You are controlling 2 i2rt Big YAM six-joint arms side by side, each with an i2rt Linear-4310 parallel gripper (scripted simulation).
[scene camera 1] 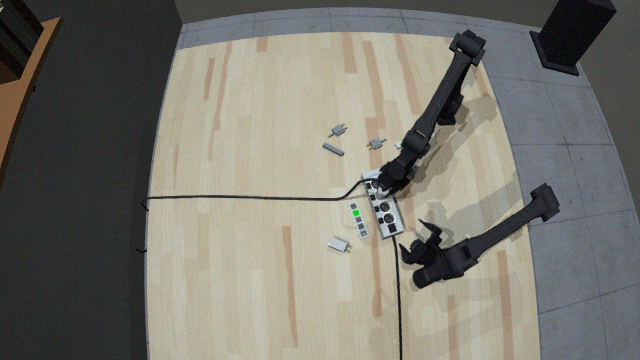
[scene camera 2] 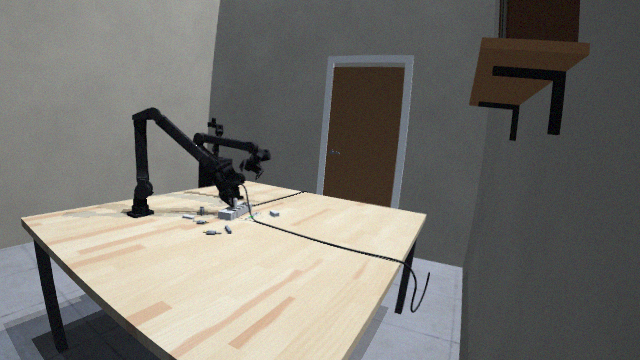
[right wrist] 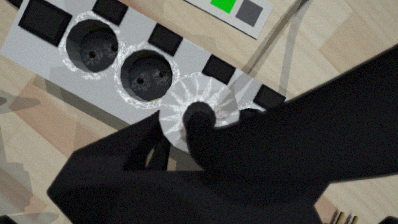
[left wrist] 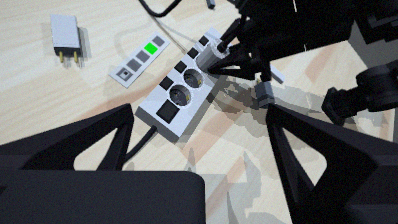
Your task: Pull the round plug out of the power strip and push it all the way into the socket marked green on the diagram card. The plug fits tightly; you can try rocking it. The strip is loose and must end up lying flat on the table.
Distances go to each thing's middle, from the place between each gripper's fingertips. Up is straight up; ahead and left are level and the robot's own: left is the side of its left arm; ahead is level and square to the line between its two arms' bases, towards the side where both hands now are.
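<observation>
My right hand is 10 mm below the round white plug [right wrist: 197, 95] and 10 mm to the right of it. Counting from that same right hand, the diagram card [left wrist: 129, 69] is 60 mm below, 80 mm ahead and 90 mm to the left, while the white adapter [left wrist: 65, 36] is 50 mm below, 130 mm ahead and 190 mm to the left.
From my left hand, I find the round white plug 130 mm below, 80 mm ahead and 180 mm to the right. The diagram card is 190 mm below my left hand, 150 mm ahead of it and 100 mm to the right of it. As for the white adapter, it is 180 mm below that left hand, 200 mm ahead of it and 10 mm to the left of it.
</observation>
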